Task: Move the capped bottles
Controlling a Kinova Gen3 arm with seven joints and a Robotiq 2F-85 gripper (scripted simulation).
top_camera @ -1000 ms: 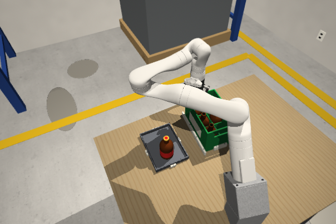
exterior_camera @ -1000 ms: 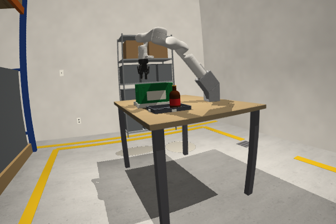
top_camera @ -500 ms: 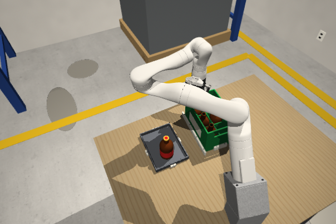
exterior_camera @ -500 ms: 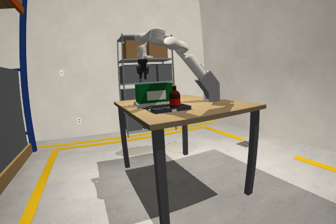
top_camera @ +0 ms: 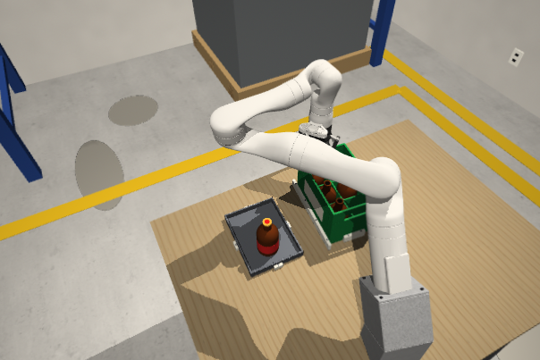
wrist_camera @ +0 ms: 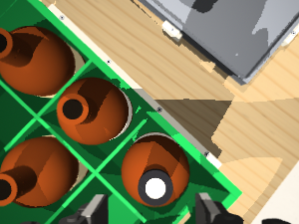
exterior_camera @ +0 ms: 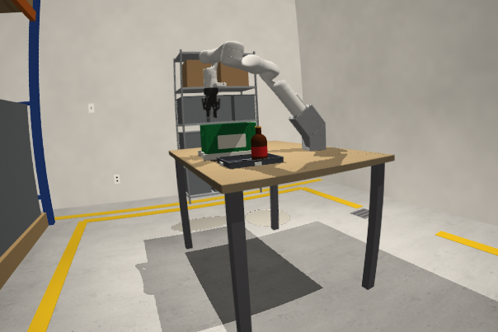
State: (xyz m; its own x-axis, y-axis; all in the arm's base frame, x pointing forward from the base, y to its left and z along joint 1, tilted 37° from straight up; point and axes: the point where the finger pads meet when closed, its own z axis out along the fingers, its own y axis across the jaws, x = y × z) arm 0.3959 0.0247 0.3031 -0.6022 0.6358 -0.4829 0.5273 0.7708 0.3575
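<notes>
Now: the green crate 80 mm behind my hand, 50 mm to the right of it and 140 mm below it. Also, from my hand: grey tray (130 mm behind, 240 mm to the left, 210 mm below); then brown bottle (180 mm behind, 230 mm to the left, 140 mm below).
</notes>
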